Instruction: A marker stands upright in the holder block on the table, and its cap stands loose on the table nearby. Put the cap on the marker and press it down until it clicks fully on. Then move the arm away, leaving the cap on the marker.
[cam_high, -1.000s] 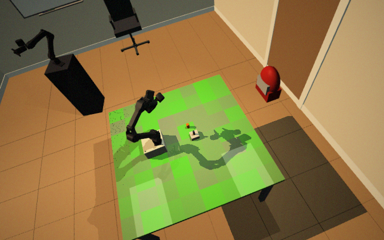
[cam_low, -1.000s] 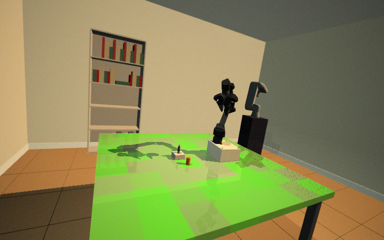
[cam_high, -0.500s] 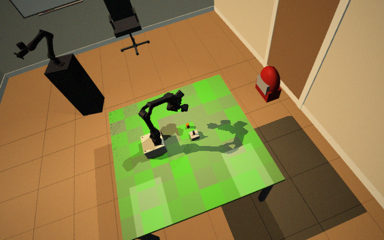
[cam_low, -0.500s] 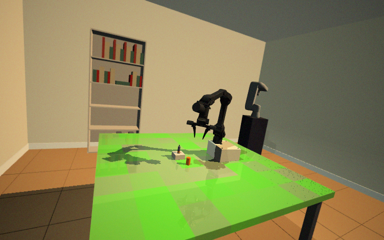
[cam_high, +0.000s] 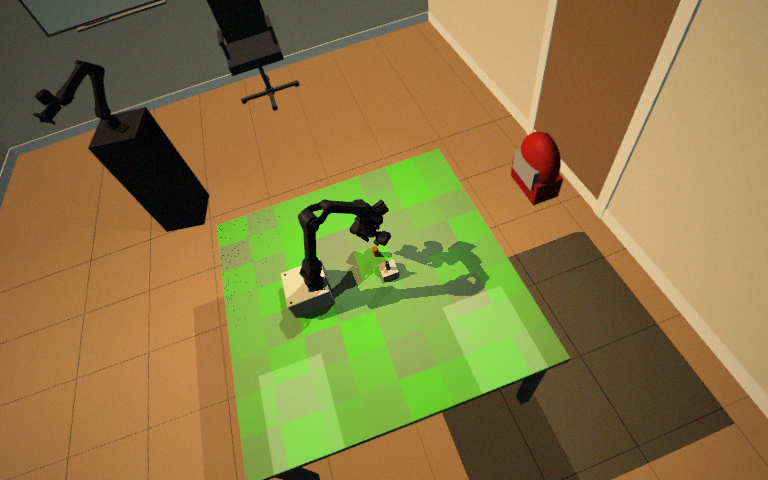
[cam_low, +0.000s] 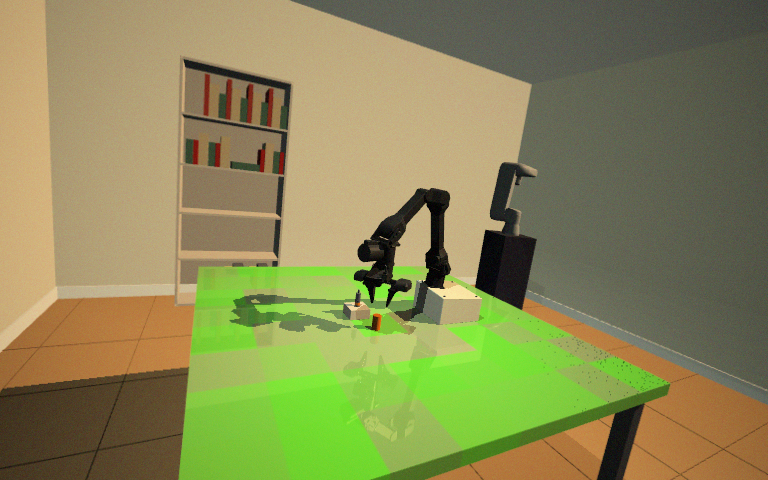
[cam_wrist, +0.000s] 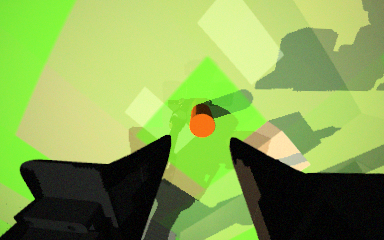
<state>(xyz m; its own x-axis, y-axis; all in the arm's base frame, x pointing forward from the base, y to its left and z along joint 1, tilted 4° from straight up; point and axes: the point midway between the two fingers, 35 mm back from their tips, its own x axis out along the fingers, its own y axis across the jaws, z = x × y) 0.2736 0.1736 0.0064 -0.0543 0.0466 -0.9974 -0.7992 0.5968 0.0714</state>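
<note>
Right now my gripper tip is 6 cm above the orange cap.
</note>
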